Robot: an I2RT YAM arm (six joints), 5 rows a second.
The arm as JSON. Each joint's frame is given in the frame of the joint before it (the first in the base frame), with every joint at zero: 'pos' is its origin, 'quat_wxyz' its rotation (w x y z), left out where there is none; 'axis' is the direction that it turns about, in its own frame. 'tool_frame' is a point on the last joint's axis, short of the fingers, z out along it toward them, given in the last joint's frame.
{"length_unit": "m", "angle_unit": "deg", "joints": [
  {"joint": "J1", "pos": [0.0, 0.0, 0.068], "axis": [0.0, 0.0, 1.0]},
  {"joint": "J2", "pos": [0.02, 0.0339, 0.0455], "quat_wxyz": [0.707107, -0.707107, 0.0, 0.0], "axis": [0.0, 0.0, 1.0]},
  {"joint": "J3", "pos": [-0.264, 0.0, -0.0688], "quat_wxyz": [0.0, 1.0, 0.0, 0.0], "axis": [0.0, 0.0, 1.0]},
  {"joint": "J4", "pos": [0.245, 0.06, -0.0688], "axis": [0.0, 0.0, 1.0]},
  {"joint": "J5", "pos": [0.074, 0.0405, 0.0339], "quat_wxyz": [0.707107, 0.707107, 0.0, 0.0], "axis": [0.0, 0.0, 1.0]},
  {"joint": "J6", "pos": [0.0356, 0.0, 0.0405], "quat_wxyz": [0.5, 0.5, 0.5, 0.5], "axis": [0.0, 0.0, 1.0]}
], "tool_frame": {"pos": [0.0, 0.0, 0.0], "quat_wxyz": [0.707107, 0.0, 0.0, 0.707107]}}
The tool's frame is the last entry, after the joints.
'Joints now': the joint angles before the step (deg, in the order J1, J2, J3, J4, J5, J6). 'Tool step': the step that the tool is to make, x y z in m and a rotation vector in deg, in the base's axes. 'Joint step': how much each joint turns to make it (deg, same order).
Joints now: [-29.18, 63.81, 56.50, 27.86, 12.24, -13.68]
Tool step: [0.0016, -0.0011, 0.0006, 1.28, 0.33, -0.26]
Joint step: [0.04, 0.37, 0.78, -1.51, 0.61, 0.82]
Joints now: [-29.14, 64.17, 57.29, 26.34, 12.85, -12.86]
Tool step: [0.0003, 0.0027, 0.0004, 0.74, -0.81, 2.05]
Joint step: [0.39, -0.27, -0.07, -0.18, -1.21, 1.57]
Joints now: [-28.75, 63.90, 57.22, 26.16, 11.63, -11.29]
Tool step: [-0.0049, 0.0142, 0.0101, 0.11, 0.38, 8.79]
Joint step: [1.34, -2.35, 1.37, -4.44, -7.07, 2.38]
